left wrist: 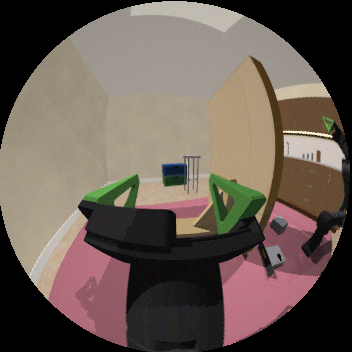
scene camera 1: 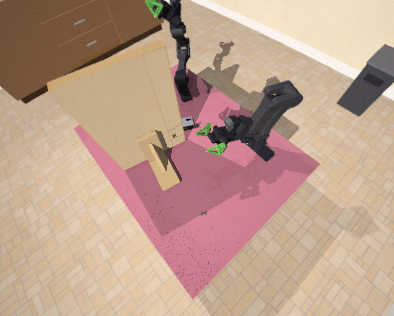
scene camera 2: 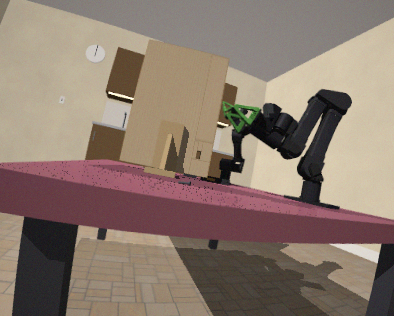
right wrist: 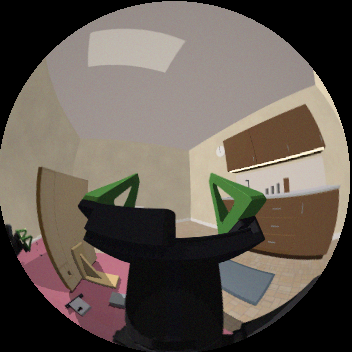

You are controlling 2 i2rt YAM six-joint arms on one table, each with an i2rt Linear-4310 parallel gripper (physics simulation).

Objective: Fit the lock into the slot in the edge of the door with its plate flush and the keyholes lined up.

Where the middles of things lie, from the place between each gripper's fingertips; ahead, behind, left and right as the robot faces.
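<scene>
Counted from my left hand: the tan wooden door (scene camera 1: 117,100), 26 cm to the right, 13 cm ahead, 4 cm above; the wooden foot (scene camera 2: 165,157), 26 cm to the right, 13 cm ahead, 17 cm below.
My right gripper is 40 cm short of the tan wooden door, 40 cm to the right of it and 24 cm above it. Counted from my right hand: the wooden foot, 40 cm ahead, 40 cm to the left, 44 cm below.
</scene>
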